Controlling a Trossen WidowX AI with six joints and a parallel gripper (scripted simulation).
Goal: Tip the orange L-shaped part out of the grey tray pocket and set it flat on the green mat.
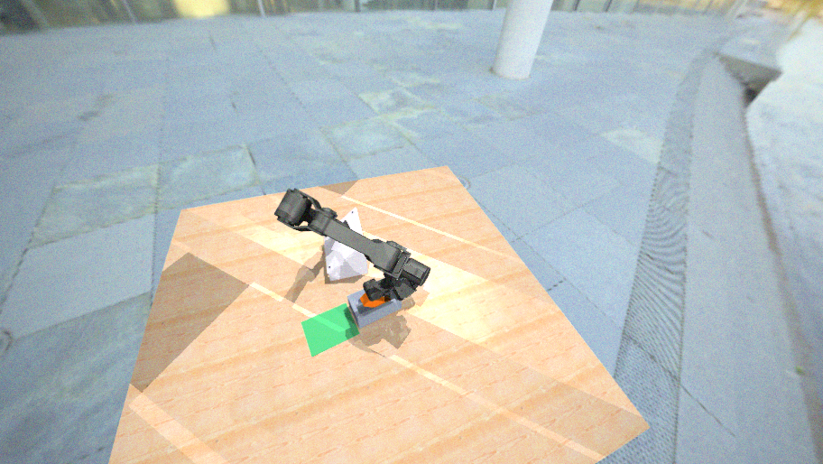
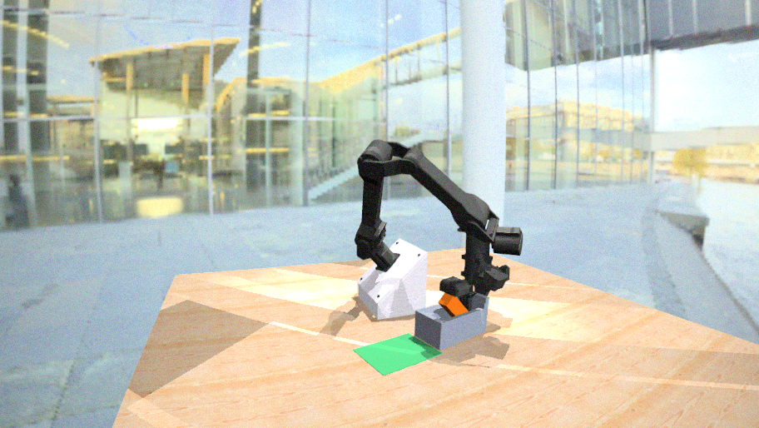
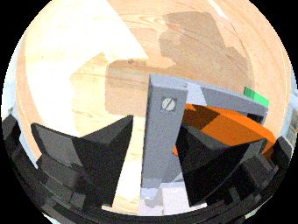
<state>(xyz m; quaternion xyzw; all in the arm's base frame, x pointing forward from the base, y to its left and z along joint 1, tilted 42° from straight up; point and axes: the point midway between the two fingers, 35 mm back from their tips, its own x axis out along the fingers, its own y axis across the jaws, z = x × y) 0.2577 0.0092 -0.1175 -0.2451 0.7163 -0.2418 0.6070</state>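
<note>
The orange L-shaped part lies 50 mm to the right of my gripper tip and 10 mm above it. From my gripper tip the other things lie so: green mat 10 mm ahead, 220 mm to the right, 50 mm below.
</note>
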